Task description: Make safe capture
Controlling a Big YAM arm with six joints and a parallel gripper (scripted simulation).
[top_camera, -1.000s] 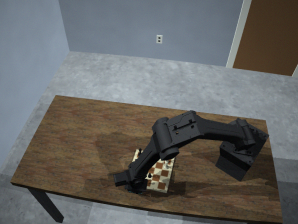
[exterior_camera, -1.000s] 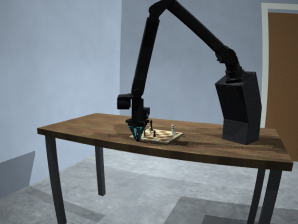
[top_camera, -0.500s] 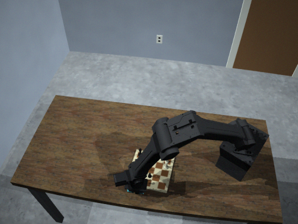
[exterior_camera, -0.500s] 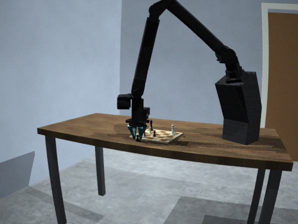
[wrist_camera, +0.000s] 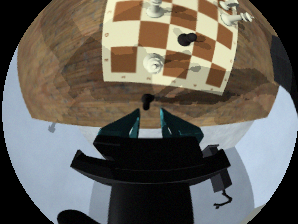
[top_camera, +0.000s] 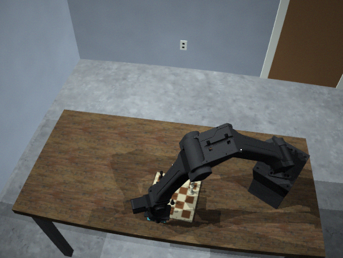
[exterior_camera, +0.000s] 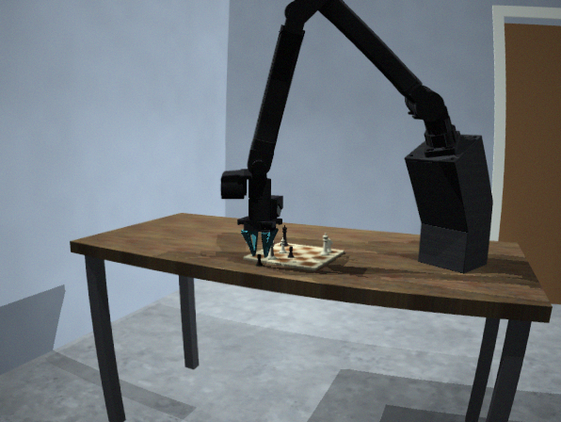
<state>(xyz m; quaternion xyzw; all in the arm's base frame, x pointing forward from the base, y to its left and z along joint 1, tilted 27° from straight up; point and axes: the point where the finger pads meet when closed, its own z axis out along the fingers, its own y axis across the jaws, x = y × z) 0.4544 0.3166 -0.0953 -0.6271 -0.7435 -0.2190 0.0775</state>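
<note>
My gripper is now 20 mm past the chessboard, 150 mm to the left of it and 30 mm above it. Also, from my hand: tall black piece: 70 mm ahead, 220 mm to the right; then tall white piece: 90 mm behind, 190 mm to the right.
</note>
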